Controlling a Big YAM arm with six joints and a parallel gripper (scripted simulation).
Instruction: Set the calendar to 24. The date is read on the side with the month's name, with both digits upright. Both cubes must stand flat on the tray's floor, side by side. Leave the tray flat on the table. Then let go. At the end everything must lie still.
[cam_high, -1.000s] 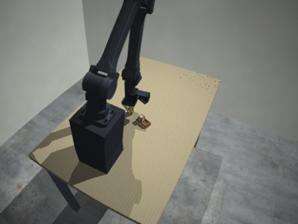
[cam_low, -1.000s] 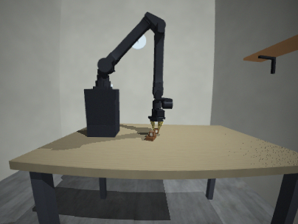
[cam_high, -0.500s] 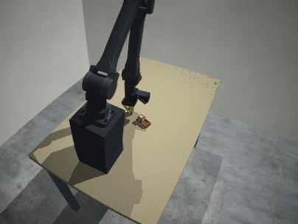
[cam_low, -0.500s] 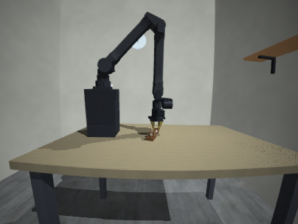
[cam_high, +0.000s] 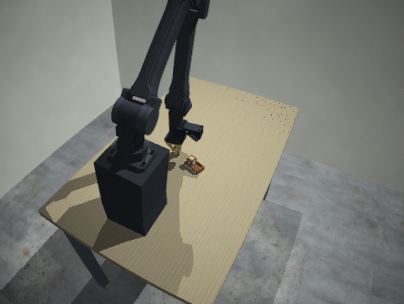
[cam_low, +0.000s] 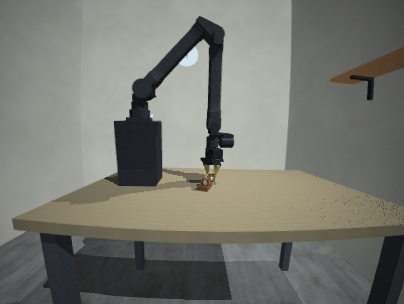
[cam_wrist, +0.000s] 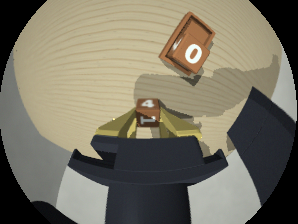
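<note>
Now: hand 100 mm to the left of the brown tray, 40 mm past it and 10 mm above it. Round my hand: brown digit cube: right at my hand.
</note>
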